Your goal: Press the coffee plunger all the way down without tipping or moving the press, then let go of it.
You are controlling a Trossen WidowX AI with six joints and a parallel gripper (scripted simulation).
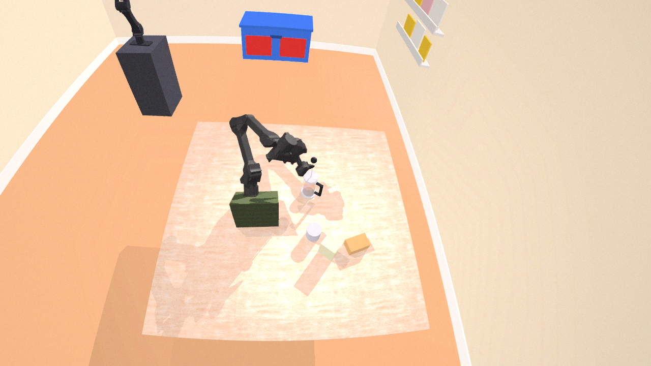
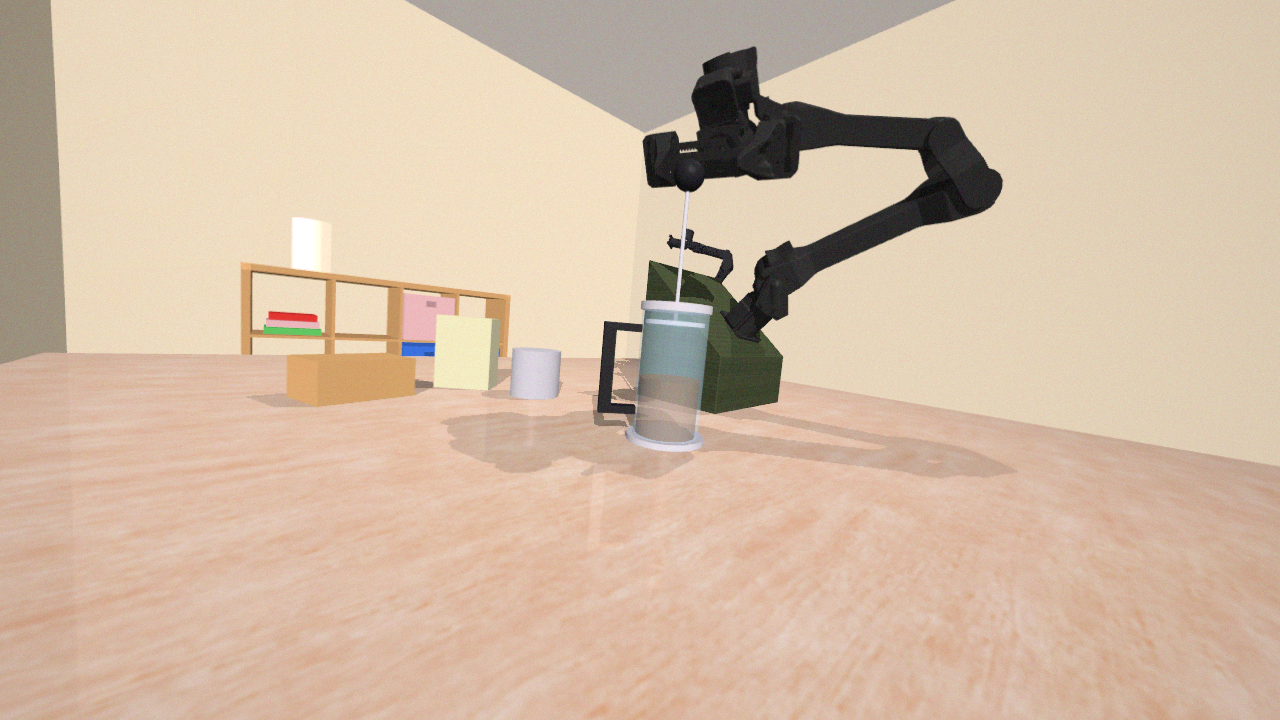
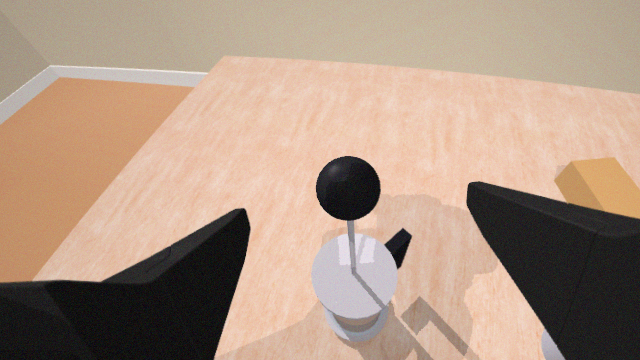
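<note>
Right now the coffee press is 3 cm ahead of my gripper tip and 16 cm below it.
</note>
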